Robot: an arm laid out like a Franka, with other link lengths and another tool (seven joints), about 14 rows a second.
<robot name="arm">
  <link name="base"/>
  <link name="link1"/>
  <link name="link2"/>
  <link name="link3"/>
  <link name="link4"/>
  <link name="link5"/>
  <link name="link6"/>
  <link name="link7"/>
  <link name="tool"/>
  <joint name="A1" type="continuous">
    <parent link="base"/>
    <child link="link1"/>
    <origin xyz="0 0 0.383" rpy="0 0 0"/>
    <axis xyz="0 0 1"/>
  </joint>
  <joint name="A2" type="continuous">
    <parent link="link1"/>
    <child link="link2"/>
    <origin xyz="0 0 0" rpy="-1.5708 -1.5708 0"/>
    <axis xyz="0 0 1"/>
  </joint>
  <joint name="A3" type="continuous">
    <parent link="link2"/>
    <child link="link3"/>
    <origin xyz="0.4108 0 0" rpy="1.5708 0 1.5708"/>
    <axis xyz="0 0 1"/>
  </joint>
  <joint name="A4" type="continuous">
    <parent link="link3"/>
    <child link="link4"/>
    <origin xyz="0.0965 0 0" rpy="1.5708 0 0"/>
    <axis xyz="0 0 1"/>
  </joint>
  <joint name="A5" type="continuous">
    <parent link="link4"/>
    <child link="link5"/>
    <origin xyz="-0.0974 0.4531 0" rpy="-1.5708 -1.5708 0"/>
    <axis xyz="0 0 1"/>
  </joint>
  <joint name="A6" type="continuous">
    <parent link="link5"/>
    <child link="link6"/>
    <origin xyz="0 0 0" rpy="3.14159 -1.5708 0"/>
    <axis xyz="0 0 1"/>
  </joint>
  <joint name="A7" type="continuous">
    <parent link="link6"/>
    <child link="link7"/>
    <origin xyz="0 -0.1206 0" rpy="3.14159 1.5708 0"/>
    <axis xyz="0 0 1"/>
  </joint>
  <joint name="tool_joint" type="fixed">
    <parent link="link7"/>
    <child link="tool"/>
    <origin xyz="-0.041 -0.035 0.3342" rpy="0 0.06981 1.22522"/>
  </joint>
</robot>
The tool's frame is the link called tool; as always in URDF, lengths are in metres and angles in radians. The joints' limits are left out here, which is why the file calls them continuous.
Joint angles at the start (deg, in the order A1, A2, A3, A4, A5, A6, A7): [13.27 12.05 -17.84 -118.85 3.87 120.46 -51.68]
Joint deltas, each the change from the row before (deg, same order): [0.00 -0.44 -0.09 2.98 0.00 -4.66 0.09]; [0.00 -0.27 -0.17 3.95 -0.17 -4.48 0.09]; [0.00 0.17 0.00 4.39 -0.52 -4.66 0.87]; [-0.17 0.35 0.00 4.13 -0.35 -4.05 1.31]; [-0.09 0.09 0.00 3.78 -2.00 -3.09 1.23]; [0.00 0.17 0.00 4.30 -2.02 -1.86 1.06]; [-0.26 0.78 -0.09 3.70 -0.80 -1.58 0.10]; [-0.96 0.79 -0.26 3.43 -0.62 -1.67 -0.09]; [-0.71 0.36 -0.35 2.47 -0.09 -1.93 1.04]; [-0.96 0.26 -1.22 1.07 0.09 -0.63 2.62]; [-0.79 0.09 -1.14 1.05 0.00 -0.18 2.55]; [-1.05 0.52 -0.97 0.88 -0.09 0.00 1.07]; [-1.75 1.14 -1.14 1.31 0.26 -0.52 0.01]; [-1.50 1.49 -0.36 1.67 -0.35 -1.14 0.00]
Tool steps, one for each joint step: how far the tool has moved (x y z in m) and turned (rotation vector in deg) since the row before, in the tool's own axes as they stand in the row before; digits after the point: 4 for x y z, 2 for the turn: [0.0026 -0.0030 -0.0240 1.28 -0.17 0.07]; [0.0040 0.0031 -0.0330 0.28 -0.05 -0.04]; [0.0036 0.0021 -0.0329 0.23 -0.58 0.48]; [0.0011 0.0017 -0.0298 0.03 -0.43 1.20]; [-0.0060 0.0061 -0.0335 -1.33 -1.59 0.73]; [-0.0027 0.0140 -0.0408 -2.94 -1.02 0.57]; [-0.0022 0.0129 -0.0264 -1.67 -0.40 0.30]; [-0.0132 0.0139 -0.0224 -1.20 -0.36 1.06]; [-0.0128 0.0044 -0.0164 -0.30 -0.12 2.15]; [-0.0257 0.0076 -0.0060 -0.37 -0.03 4.79]; [-0.0218 0.0099 -0.0088 -0.92 0.20 4.44]; [-0.0212 0.0136 -0.0022 -0.56 -0.18 3.02]; [-0.0281 0.0180 0.0030 0.19 -0.47 2.82]; [-0.0193 0.0133 0.0041 0.38 -1.29 1.77]
